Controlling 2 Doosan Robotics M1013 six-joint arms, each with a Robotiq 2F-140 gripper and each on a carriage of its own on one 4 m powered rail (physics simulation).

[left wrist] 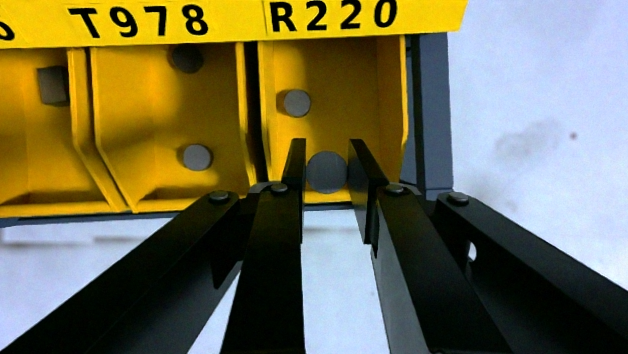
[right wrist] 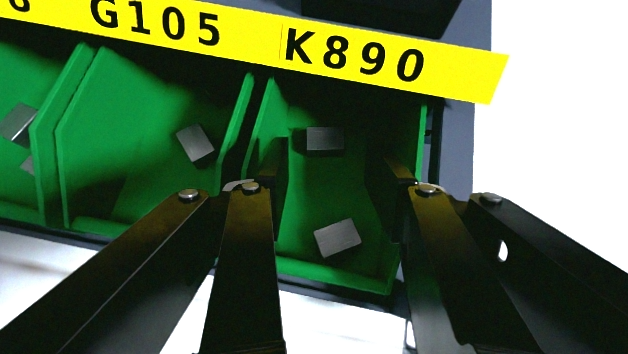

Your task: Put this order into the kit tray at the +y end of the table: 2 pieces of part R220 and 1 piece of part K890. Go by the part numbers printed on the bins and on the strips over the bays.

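Observation:
In the left wrist view my left gripper (left wrist: 326, 160) is shut on a round grey R220 piece (left wrist: 326, 172), over the front of the yellow R220 bin (left wrist: 350, 75). A second round R220 piece (left wrist: 297, 103) lies further back in that bin. In the right wrist view my right gripper (right wrist: 327, 159) is open, its fingers reaching down at the green K890 bin (right wrist: 337, 277). One grey block (right wrist: 325, 138) lies at the back of that bin and another grey block (right wrist: 337, 238) lies near its front; neither is held. The kit tray does not show.
Left of the R220 bin is the yellow T978 bin (left wrist: 125, 100) with two round pieces. Left of the K890 bin is the green G105 bin (right wrist: 120, 115) with a grey block (right wrist: 195, 142). Yellow label strips (left wrist: 240, 22) (right wrist: 252, 40) run over the bays. A dark box (right wrist: 380, 15) stands behind the K890 strip.

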